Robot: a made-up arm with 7 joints.
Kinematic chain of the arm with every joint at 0, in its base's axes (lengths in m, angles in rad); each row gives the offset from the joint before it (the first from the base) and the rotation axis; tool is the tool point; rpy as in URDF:
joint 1: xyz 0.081 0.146 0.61 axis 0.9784 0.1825 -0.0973
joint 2: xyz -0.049 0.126 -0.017 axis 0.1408 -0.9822 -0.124
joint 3: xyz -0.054 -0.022 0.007 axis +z
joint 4: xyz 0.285 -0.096 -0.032 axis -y
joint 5: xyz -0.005 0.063 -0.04 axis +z
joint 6: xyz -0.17 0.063 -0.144 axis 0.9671 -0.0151 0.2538
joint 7: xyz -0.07 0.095 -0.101 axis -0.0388 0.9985 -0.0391
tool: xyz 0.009 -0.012 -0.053 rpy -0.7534 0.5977 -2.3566
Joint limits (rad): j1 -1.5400..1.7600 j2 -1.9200..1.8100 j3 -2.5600..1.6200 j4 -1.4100..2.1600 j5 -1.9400..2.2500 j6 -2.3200..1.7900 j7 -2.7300..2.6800
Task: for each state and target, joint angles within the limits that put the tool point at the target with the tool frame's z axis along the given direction. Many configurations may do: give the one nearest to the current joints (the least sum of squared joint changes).
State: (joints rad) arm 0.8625 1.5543 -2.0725 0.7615 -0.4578 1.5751 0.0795
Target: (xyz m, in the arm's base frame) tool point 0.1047 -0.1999 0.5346 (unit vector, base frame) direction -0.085 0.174 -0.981
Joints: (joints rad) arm 0.9324 1.8100 -1.3619 1.1949 -0.8373 1.7771 0.4104
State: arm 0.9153 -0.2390 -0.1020 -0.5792 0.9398 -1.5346 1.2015
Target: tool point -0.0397 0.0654 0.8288 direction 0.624 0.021 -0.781
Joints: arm 0.9056 -0.3675 -0.2260 -1.2626 0.0202 -1.1825 1.1124
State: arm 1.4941 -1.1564 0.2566 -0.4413 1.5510 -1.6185 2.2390
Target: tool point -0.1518 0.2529 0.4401 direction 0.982 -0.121 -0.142
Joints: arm 1.4324 -0.9157 0.0566 -0.3456 1.0232 -2.0084 2.2962
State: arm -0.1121 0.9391 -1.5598 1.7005 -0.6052 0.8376 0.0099
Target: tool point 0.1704 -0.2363 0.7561 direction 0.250 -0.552 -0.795
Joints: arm -0.4738 1.3455 -1.7715 1.6267 -0.5760 1.1895 -0.6863
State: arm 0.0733 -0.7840 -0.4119 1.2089 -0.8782 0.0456 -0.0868
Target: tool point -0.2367 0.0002 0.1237 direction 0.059 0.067 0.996
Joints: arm -0.1850 -1.6882 -0.5081 0.9946 -0.6864 -0.0258 -0.2886
